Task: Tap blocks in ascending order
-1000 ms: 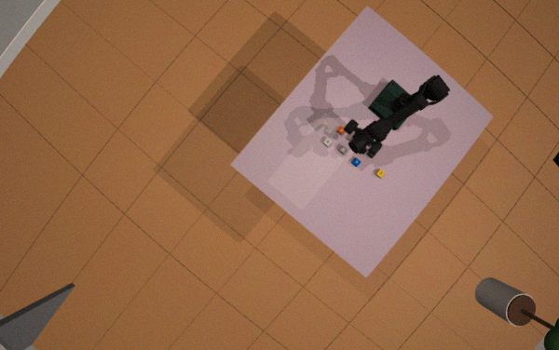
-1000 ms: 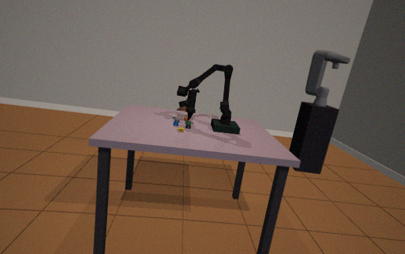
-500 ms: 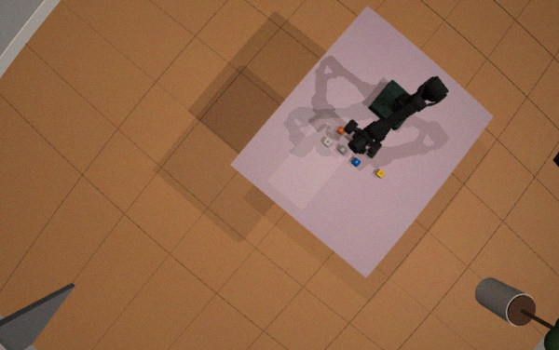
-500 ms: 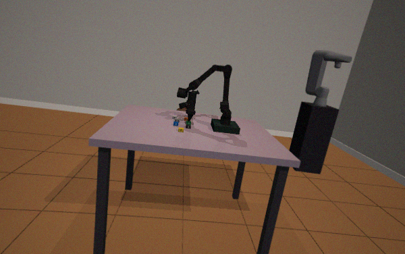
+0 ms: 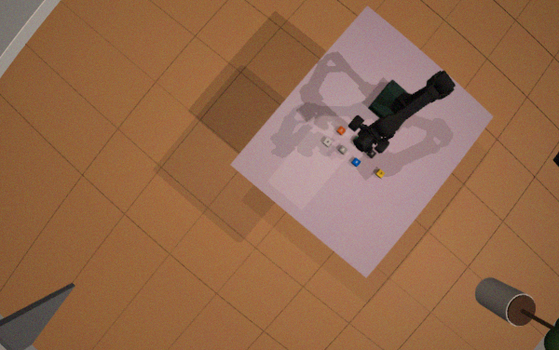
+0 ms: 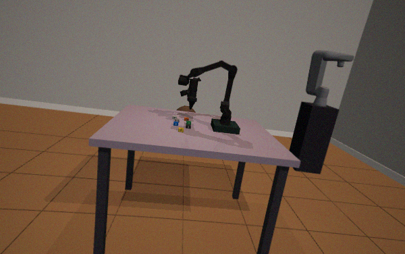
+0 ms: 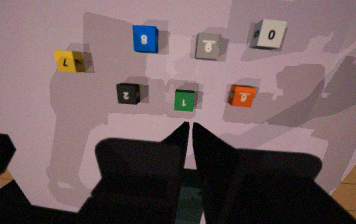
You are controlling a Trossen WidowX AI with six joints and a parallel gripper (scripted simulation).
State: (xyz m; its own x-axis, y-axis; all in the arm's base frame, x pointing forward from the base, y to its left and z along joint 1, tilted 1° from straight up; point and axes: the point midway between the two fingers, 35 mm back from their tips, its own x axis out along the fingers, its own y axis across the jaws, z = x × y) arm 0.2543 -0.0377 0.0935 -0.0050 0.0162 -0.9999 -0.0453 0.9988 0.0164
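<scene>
The dark block lies 10 cm to the left of my gripper tip and 10 cm below it. Round my gripper tip: green block: 1 cm to the left, 10 cm below; orange block: 2 cm ahead, 9 cm to the right, 10 cm below; grey block: 8 cm ahead, 2 cm to the right, 10 cm below.
</scene>
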